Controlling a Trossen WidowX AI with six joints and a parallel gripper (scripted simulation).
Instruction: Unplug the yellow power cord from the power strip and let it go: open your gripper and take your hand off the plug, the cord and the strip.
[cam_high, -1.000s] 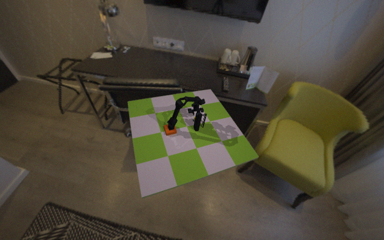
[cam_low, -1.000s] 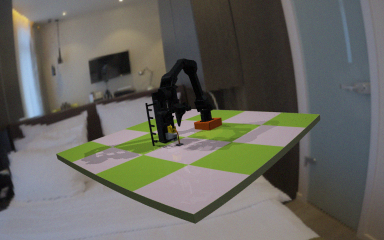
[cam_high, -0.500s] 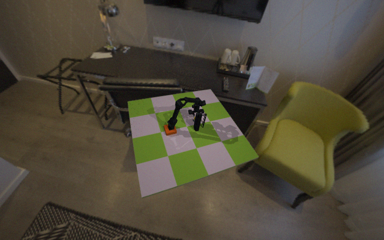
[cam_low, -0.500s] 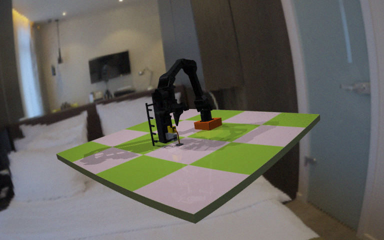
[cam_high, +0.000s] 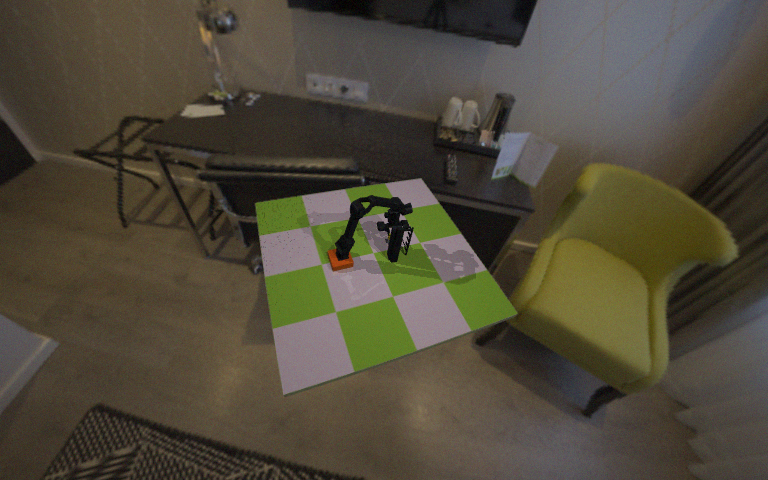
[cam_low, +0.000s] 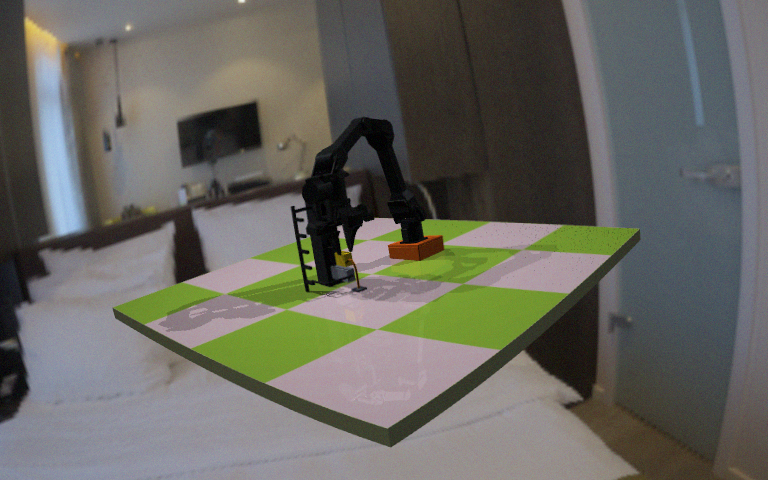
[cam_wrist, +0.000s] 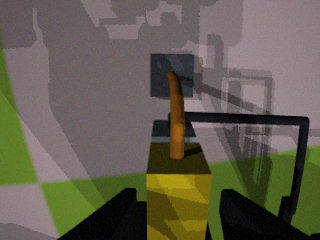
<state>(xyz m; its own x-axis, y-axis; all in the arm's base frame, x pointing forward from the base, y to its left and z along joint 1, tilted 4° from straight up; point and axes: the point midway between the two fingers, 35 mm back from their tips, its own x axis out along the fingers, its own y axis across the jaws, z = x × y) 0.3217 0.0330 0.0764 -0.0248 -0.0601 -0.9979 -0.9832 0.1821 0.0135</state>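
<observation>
The yellow plug is 30 mm to the right of my gripper tip and 10 mm below it.
</observation>
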